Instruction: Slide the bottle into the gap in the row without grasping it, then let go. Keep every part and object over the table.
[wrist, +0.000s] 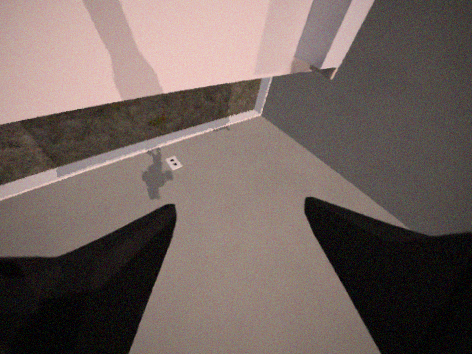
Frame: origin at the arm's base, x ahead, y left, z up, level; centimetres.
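Seen in the pictures: gripper, fingertip midpoint: (240, 207).
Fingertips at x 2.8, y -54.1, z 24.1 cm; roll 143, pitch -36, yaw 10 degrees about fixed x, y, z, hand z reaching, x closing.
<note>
A point is followed by its place in that frame.
My gripper (240, 207) @(x 2.8, y -54.1, z 24.1 cm) is open, with its two black fingers apart at the lower left and lower right of the wrist view and no object between them. The fingertips point toward a grey wall, and the pale pink table top (45, 60) @(x -4.7, y -56.6, z -12.5 cm) lies beyond them at the top of the view. The bottle, the row and its gap do not show in this view. A broad shadow falls across the table top.
The table's edge crosses the upper part of the view, with a blue-grey band (326, 32) @(x 59.3, y -52.7, z -4.6 cm) near its right end. Beyond the edge are a brown floor (195, 107), a white baseboard (37, 181), a grey wall (240, 300) with an outlet (174, 163), and a darker wall (400, 125) at right.
</note>
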